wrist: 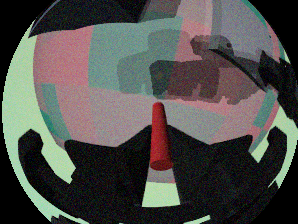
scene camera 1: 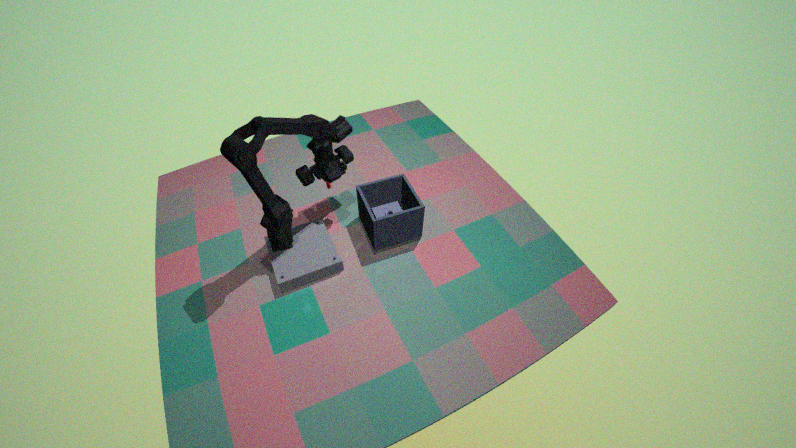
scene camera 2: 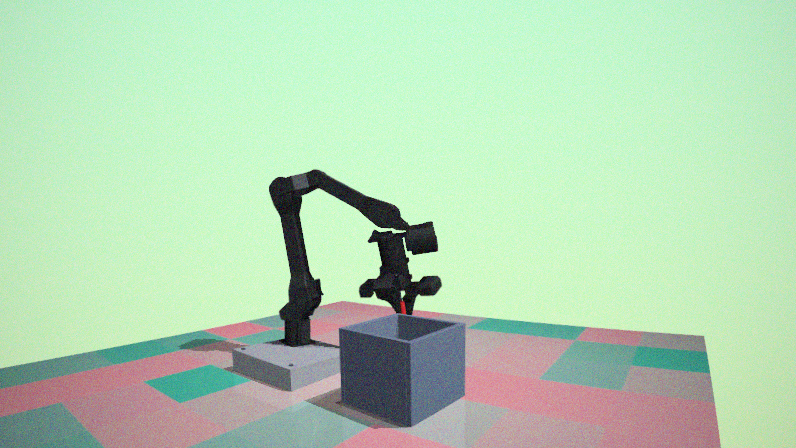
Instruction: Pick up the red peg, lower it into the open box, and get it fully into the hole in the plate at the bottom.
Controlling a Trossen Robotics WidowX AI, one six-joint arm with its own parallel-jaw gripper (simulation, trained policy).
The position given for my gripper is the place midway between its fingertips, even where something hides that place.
Observation:
In view: my gripper [scene camera 2: 406, 320], a red peg [wrist: 161, 159] and a box [scene camera 2: 405, 368].
The box also shows in scene camera 1 [scene camera 1: 402, 226]. My gripper is seen too in the wrist view [wrist: 158, 129] and in scene camera 1 [scene camera 1: 326, 179].

